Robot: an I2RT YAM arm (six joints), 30 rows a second.
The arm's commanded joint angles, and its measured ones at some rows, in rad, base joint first. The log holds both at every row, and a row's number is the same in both.
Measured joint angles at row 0: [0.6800 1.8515 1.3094 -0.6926 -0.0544 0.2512]
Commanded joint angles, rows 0 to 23: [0.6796 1.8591 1.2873 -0.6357 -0.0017 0.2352]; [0.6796 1.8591 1.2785 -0.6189 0.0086 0.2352]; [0.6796 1.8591 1.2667 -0.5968 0.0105 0.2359]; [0.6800 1.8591 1.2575 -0.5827 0.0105 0.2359]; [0.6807 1.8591 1.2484 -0.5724 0.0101 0.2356]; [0.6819 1.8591 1.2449 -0.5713 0.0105 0.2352]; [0.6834 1.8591 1.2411 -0.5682 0.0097 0.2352]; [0.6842 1.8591 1.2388 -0.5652 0.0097 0.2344]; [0.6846 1.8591 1.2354 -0.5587 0.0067 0.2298]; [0.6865 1.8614 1.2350 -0.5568 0.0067 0.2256]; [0.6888 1.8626 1.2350 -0.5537 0.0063 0.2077]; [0.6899 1.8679 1.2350 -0.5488 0.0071 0.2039]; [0.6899 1.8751 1.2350 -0.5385 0.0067 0.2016]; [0.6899 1.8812 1.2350 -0.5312 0.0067 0.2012]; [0.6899 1.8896 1.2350 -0.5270 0.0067 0.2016]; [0.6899 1.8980 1.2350 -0.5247 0.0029 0.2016]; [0.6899 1.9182 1.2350 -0.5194 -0.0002 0.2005]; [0.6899 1.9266 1.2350 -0.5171 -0.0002 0.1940]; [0.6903 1.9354 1.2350 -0.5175 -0.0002 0.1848]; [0.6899 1.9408 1.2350 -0.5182 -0.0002 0.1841]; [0.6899 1.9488 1.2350 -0.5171 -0.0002 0.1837]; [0.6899 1.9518 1.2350 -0.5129 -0.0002 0.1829]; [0.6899 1.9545 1.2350 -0.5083 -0.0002 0.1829]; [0.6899 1.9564 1.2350 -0.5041 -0.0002 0.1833]
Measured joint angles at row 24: [0.6849 1.9339 1.2446 -0.5190 -0.0135 0.2024]
